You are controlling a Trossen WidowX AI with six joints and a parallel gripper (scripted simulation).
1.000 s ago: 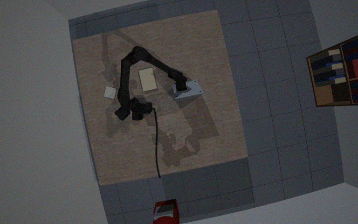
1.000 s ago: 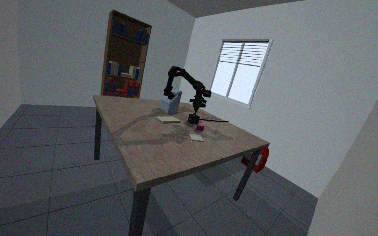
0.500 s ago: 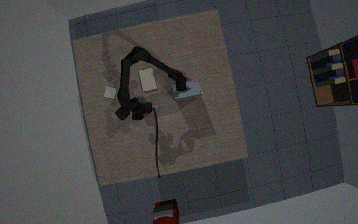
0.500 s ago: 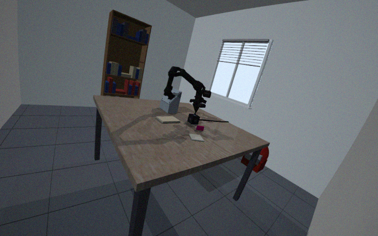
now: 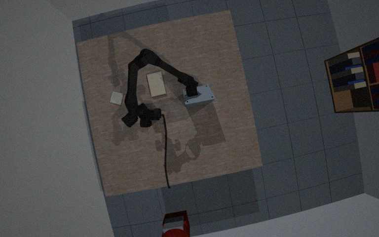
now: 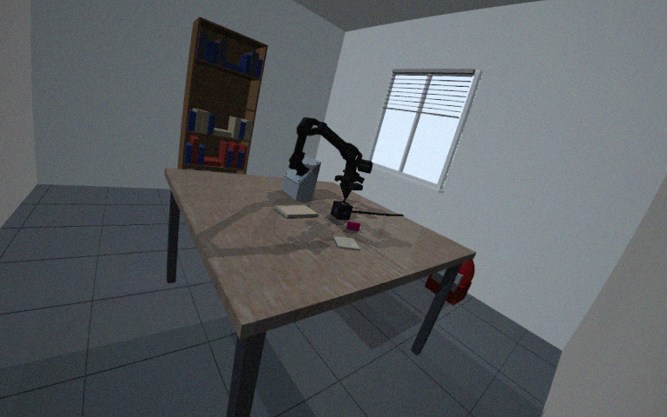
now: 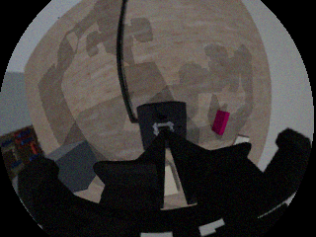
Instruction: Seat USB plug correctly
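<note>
My gripper tip is now 2 cm above the pale USB plug. Round my gripper tip: magenta block: 15 cm ahead, 9 cm below, 5 cm to the right; then pale book: 24 cm to the right, 10 cm below, 7 cm behind.
</note>
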